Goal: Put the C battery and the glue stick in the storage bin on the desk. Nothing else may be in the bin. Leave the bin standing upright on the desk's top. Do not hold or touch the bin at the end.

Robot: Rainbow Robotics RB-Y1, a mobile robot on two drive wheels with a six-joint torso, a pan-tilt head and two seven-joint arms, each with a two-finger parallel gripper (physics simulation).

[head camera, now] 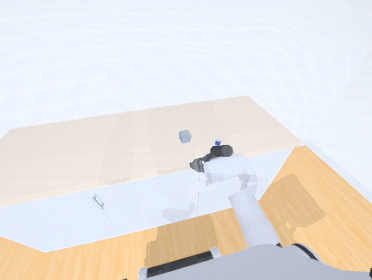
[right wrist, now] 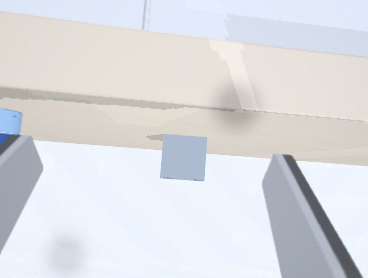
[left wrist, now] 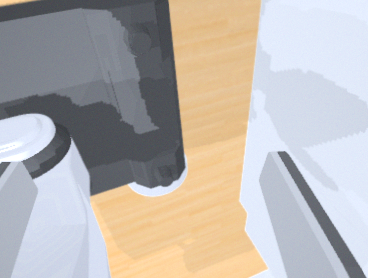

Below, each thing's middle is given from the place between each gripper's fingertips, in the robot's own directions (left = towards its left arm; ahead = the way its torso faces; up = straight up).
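Labels:
Grey block (right wrist: 183, 157): 400 mm to the right of my left hand, 560 mm ahead of it, 340 mm above it. My right gripper: 30 mm to the right of the block, 200 mm short of it, 10 mm above it.

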